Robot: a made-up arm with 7 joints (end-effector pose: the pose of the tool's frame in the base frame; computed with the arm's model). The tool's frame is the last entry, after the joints.
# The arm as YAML. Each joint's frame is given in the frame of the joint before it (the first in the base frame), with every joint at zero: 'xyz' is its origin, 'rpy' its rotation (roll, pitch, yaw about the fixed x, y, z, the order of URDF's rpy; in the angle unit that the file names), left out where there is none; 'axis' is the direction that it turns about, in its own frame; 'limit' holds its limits. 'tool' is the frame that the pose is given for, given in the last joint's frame.
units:
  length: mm
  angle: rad
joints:
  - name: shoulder
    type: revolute
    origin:
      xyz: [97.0, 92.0, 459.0]
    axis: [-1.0, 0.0, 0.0]
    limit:
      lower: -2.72
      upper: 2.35
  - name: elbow
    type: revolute
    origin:
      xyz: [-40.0, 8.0, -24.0]
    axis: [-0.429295, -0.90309, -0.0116]
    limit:
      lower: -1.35
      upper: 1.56
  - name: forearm
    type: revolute
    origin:
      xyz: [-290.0, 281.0, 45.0]
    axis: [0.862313, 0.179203, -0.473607]
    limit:
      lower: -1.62
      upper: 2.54
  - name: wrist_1
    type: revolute
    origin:
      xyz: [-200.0, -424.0, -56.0]
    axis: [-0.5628, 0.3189, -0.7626]
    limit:
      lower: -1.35
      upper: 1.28
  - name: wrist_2
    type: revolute
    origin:
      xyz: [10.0, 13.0, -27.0]
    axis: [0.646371, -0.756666, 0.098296]
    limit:
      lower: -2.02
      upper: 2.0
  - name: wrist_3
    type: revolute
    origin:
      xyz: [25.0, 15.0, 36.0]
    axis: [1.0, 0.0, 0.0]
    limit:
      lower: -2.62
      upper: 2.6
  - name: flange
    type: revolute
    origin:
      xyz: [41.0, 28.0, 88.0]
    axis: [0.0, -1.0, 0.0]
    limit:
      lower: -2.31
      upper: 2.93
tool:
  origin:
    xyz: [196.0, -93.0, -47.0]
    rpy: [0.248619, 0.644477, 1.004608]
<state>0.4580 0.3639 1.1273 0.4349 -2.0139 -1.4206 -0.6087</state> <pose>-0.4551 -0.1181 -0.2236 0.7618 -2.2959 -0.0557</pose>
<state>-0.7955 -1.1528 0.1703 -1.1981 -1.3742 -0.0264 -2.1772</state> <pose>-0.2953 -0.3461 0.5184 0.4424 -1.6723 -1.3343</pose>
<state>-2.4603 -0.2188 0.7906 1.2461 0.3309 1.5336 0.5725</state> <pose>-0.6789 0.3589 0.5325 -2.7658 -0.7155 0.6003</pose>
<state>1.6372 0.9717 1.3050 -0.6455 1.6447 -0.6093 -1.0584</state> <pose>-0.0713 -0.5954 0.5108 -0.5576 0.2523 1.9733</pose>
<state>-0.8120 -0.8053 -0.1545 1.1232 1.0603 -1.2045 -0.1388</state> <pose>-0.0431 -0.3298 0.4610 -0.3212 1.3750 0.5725</pose>
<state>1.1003 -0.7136 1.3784 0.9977 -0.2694 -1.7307 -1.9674</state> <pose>-0.5401 0.4625 0.4245 -0.7210 -1.1376 1.2345</pose>
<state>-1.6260 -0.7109 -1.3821 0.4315 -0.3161 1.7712 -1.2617</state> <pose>0.1141 -0.2055 0.3685 -1.1449 -0.3923 -2.6187</pose>
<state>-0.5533 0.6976 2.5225 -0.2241 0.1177 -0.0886 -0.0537</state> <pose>-0.2031 0.8205 0.1966 2.2638 -1.0151 0.5162</pose>
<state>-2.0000 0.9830 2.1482 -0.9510 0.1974 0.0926 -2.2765</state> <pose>-0.2237 0.5759 1.2422 0.3628 -2.2686 1.6497</pose>
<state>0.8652 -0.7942 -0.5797 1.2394 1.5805 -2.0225 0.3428</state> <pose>0.0689 0.3660 0.8103 -2.8877 0.6132 -0.7773</pose>
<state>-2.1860 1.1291 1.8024 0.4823 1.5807 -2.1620 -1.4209</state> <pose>-0.1543 0.7532 1.1771 -2.0999 -0.4075 -0.9080</pose>
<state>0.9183 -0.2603 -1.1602 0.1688 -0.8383 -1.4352 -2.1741</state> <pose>-0.1790 0.4539 0.7175 -0.7585 -0.2470 -2.7623</pose>
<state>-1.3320 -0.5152 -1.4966 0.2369 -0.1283 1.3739 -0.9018</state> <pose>0.1247 -0.2359 0.5506 0.8093 0.6853 2.5207</pose>
